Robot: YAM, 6 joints.
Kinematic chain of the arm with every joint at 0, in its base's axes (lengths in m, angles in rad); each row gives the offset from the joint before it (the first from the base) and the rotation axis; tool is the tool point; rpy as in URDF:
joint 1: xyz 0 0 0.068 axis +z
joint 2: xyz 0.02 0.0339 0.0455 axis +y
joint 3: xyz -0.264 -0.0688 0 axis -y
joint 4: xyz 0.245 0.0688 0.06 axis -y
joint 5: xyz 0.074 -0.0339 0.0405 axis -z
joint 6: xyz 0.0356 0 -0.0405 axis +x
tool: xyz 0 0 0 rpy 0 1.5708 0
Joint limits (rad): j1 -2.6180..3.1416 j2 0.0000..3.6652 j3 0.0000..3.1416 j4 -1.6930..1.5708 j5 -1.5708..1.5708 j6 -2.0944..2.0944
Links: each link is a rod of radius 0.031 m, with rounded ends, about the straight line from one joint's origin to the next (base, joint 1, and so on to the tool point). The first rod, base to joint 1, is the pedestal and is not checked.
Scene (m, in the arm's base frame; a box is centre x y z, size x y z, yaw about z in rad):
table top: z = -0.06
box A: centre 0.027 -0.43 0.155 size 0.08 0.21 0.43 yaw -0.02
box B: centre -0.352 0.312 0 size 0.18 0.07 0.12 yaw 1.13
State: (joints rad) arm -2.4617 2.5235 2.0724 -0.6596 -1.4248 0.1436
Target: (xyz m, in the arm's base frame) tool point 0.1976 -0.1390 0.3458
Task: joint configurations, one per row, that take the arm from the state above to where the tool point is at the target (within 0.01 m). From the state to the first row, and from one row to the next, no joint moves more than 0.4 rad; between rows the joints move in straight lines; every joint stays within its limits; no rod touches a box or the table.
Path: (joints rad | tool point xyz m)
1: -2.3551 2.1722 1.8337 -0.7974 -1.4482 0.4483 | -0.2952 -0.3459 0.2354
2: -2.2485 1.8208 1.5949 -0.9353 -1.4715 0.7531 | -0.2034 -0.3092 0.3018
3: -2.1419 1.4695 1.3562 -1.0731 -1.4949 1.0578 | -0.1173 -0.2483 0.3370
4: -2.0353 1.1182 1.1174 -1.2110 -1.5182 1.3625 | -0.0472 -0.1735 0.3397
5: -1.9286 0.7668 0.8787 -1.3488 -1.5416 1.6673 | 0.0014 -0.0979 0.3128
6: -1.8220 0.4155 0.6400 -1.4867 -1.5649 1.9720 | 0.0279 -0.0345 0.2624
7: -1.6096 0.6072 0.7771 -1.4341 -1.5424 1.6063 | 0.0333 -0.0585 0.2932
8: -1.3972 0.7989 0.9143 -1.3816 -1.5198 1.2407 | 0.0514 -0.0875 0.3182
9: -1.1847 0.9906 1.0515 -1.3290 -1.4972 0.8750 | 0.0852 -0.1154 0.3360
10: -0.9723 1.1823 1.1887 -1.2765 -1.4747 0.5093 | 0.1349 -0.1350 0.3455
11: -0.7599 1.3740 1.3258 -1.2239 -1.4521 0.1436 | 0.1976 -0.1390 0.3458

